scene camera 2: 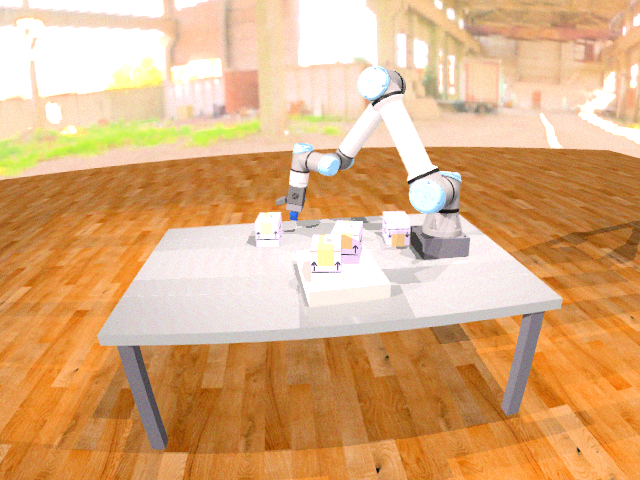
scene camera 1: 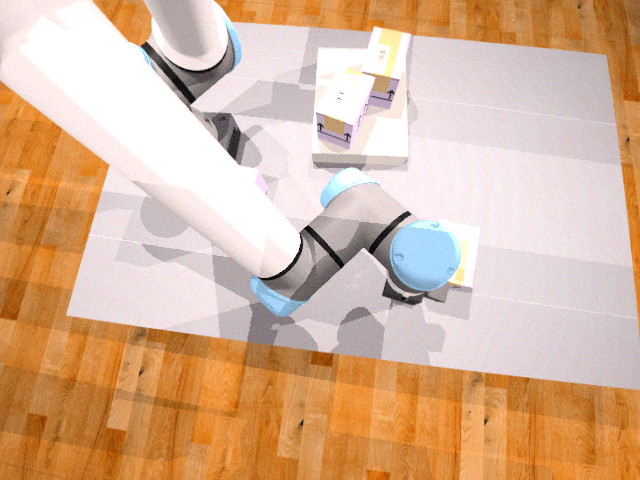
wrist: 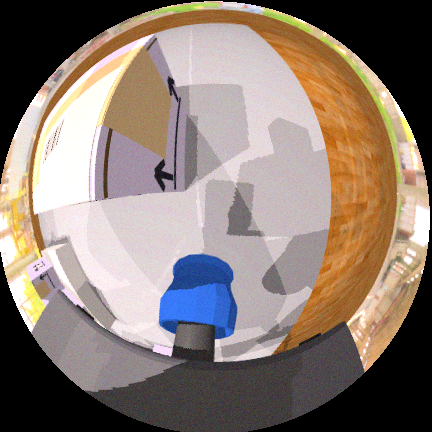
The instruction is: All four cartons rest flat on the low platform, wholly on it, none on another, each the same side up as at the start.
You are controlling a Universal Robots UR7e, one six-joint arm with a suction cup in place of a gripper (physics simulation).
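Frame: origin at the arm's base, x ahead, y left, z up, level; millimetres.
Where they show: hand at its tool point: (scene camera 2: 293,219) (wrist: 202,277); arm's base at its link origin: (scene camera 2: 441,231).
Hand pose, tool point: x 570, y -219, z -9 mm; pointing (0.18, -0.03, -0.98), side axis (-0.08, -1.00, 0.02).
Note:
Each offset is from my tool point to the top centre of the thing. Level surfaces: height alone.
Two white-and-lilac cartons with yellow tape, one @[dz +86, dx -143, dy +500 mm] (scene camera 1: 386,51) (scene camera 2: 325,253) at the platform's far side and one @[dz +86, dx -210, dy +369 mm] (scene camera 1: 343,100) (scene camera 2: 348,240) angled close beside it, stand upright on the low cream platform @[dz -15, dx -181, dy +448 mm] (scene camera 1: 385,147) (scene camera 2: 351,295). A third carton @[dz +38, dx +91, dy +87 mm] (scene camera 1: 469,248) (scene camera 2: 268,229) (wrist: 135,110) stands upright on the table, partly under the wrist in scene camera 1. Another carton @[dz +38, dx -411, dy +107 mm] (scene camera 1: 261,181) (scene camera 2: 396,227) stands on the table near the robot base, mostly hidden by the arm in scene camera 1. My blue suction cup (scene camera 2: 293,215) (wrist: 202,270) is low beside the third carton, apart from it, and holds nothing; scene camera 1 hides it.
The grey table @[dz -63 mm] (scene camera 1: 542,180) (scene camera 2: 206,299) carries everything. The dark robot base (scene camera 2: 442,245) stands by the table's edge. The white upper arm (scene camera 1: 155,139) crosses above the table in scene camera 1. The table edge lies to the right of the cup in the wrist view.

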